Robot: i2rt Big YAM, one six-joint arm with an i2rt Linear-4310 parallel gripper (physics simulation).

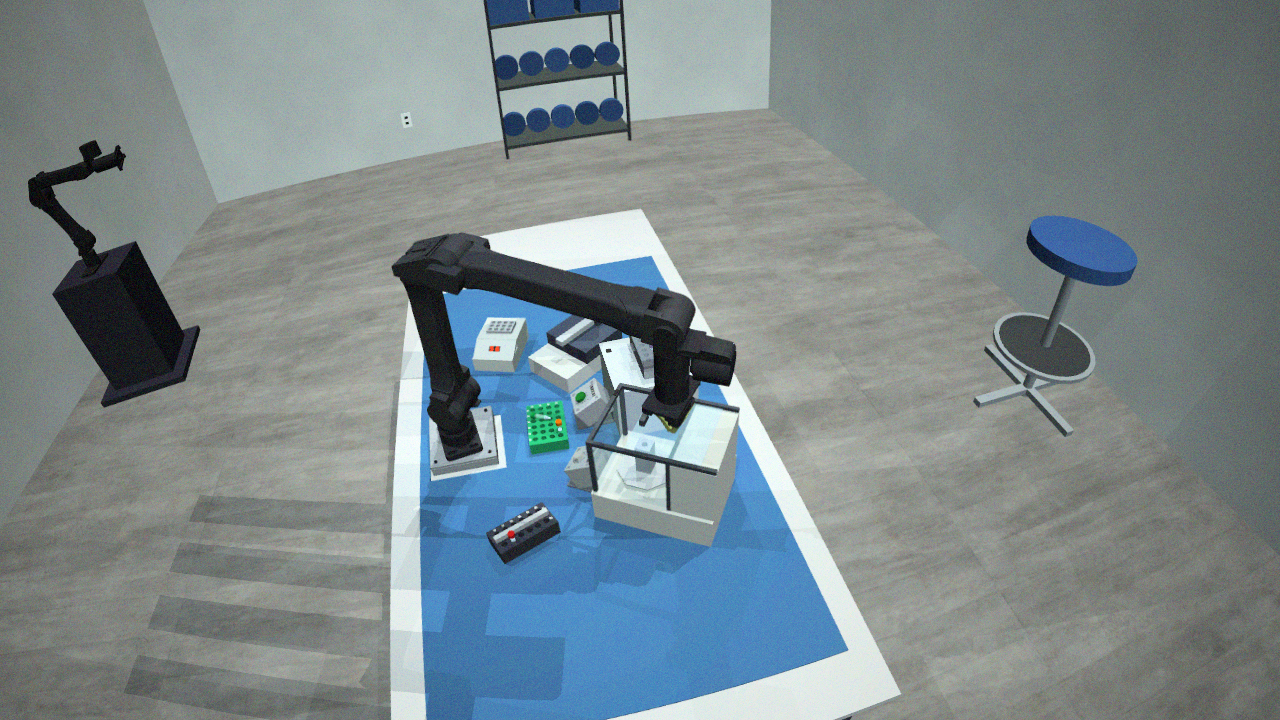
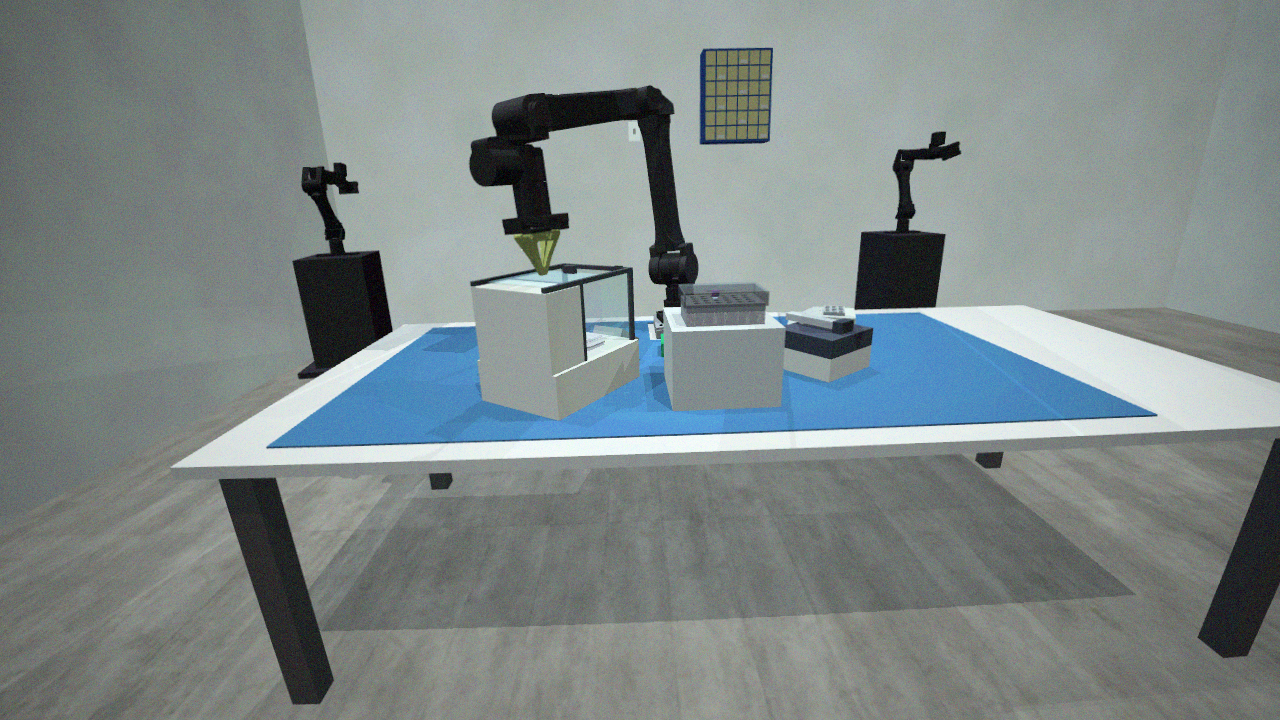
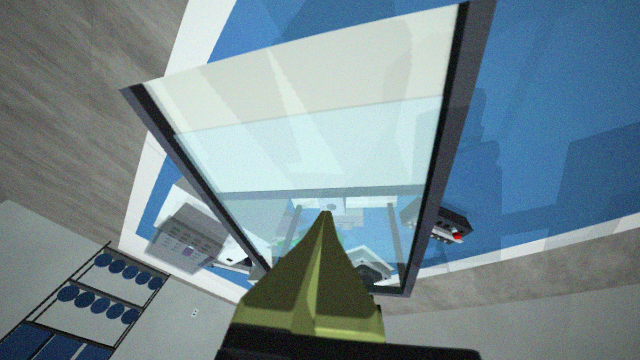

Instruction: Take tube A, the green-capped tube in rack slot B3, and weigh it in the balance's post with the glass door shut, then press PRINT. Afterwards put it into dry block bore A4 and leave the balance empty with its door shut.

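Frame: origin at the arm's base, x ahead, y left, z up, level; centimetres.
Where they show: gripper, fingertip midpoint: (image 1: 671, 431) (image 2: 543, 275) (image 3: 326, 216); arm's base, origin of the base link: (image 1: 460, 437).
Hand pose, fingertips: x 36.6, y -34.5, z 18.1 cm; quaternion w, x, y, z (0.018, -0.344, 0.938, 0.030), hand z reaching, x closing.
Things, the pixels of their top centre, and the offset from my fingertips. "spot": a spot on its surface instead.
- balance, middle of its top: (image 3: 323, 270) (image 1: 640, 415) (image 2: 571, 265) dy +5.2, dx -3.7, dz +1.0 cm
- glass roof door, surface spot: (image 3: 310, 150) (image 1: 699, 438) spot: dy -3.4, dx +3.8, dz -0.4 cm
- post, surface spot: (image 1: 644, 454) spot: dy -3.0, dx -6.5, dz +0.0 cm
- green rack, middle of its top: (image 1: 546, 422) (image 3: 315, 245) dy +31.0, dx -16.9, dz -18.2 cm
- black block, middle of its top: (image 1: 520, 523) (image 3: 439, 233) dy +4.4, dx -30.0, dz -16.5 cm
- green-button box, middle of its top: (image 2: 715, 281) (image 1: 626, 343) (image 3: 211, 273) dy +30.0, dx +3.3, dz -2.3 cm
- red display, surface spot: (image 1: 500, 345) spot: dy +60.7, dx -20.2, dz -15.9 cm
- lidded grey rack, middle of its top: (image 2: 721, 286) (image 1: 652, 338) (image 3: 180, 258) dy +29.1, dx +8.9, dz -2.3 cm
- white block, surface spot: (image 2: 723, 362) spot: dy +27.2, dx +16.3, dz -13.1 cm
My gripper (image 1: 671, 428) (image 2: 543, 272) (image 3: 326, 216) is shut and empty, its yellow fingertips pointing down close over the roof of the balance (image 1: 657, 523) (image 2: 514, 349). Whether they touch it, I cannot tell. The glass roof door (image 1: 702, 438) (image 3: 310, 150) appears slid toward the rear housing, with the front part of the roof open. The post (image 1: 644, 454) stands inside on the pan; no tube shows in it. The green rack (image 1: 546, 440) stands between the arm base and the balance. Tube A's green cap cannot be told apart from the rack.
A black block (image 1: 523, 535) (image 3: 452, 225) with a red-capped item lies left of the balance. A green-button box (image 1: 589, 402) stands behind the rack. A white box with a grid and red display (image 1: 500, 345) stands farther back. A lidded grey rack (image 2: 724, 304) (image 3: 187, 242) sits on a white block (image 2: 723, 362).
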